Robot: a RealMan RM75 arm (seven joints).
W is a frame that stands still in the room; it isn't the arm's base.
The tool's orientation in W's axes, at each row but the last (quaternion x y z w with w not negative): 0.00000, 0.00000, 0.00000, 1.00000; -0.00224, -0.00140, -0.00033, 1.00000; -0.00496, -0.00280, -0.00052, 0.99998; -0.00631, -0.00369, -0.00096, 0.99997; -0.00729, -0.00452, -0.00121, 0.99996; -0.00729, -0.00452, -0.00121, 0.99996; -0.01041, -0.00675, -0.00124, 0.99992; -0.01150, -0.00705, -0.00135, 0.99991; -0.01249, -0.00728, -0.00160, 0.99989; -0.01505, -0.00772, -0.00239, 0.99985; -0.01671, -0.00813, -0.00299, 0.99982; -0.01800, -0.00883, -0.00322, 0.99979
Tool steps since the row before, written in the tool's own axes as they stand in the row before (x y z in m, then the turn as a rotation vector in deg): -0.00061, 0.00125, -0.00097, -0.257, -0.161, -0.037; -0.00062, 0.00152, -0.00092, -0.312, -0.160, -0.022; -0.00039, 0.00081, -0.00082, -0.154, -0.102, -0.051; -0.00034, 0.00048, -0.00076, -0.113, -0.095, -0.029; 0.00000, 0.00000, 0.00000, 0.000, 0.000, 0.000; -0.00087, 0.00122, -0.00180, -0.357, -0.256, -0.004; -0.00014, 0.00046, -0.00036, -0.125, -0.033, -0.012; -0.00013, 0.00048, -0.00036, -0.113, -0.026, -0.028; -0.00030, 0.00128, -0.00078, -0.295, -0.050, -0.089; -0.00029, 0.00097, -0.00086, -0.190, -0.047, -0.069; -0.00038, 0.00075, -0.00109, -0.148, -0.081, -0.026; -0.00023, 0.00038, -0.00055, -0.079, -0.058, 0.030
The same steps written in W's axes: -0.00061, 0.00125, -0.00097, -0.257, -0.161, -0.037; -0.00062, 0.00152, -0.00093, -0.312, -0.160, -0.022; -0.00038, 0.00080, -0.00083, -0.154, -0.102, -0.051; -0.00033, 0.00047, -0.00077, -0.113, -0.095, -0.029; 0.00000, 0.00000, 0.00000, 0.000, 0.000, 0.000; -0.00085, 0.00120, -0.00183, -0.358, -0.255, -0.004; -0.00013, 0.00045, -0.00037, -0.125, -0.033, -0.013; -0.00012, 0.00047, -0.00037, -0.113, -0.026, -0.029; -0.00028, 0.00126, -0.00082, -0.294, -0.051, -0.092; -0.00027, 0.00094, -0.00089, -0.189, -0.048, -0.070; -0.00036, 0.00072, -0.00112, -0.148, -0.081, -0.026; -0.00022, 0.00036, -0.00057, -0.080, -0.056, 0.031
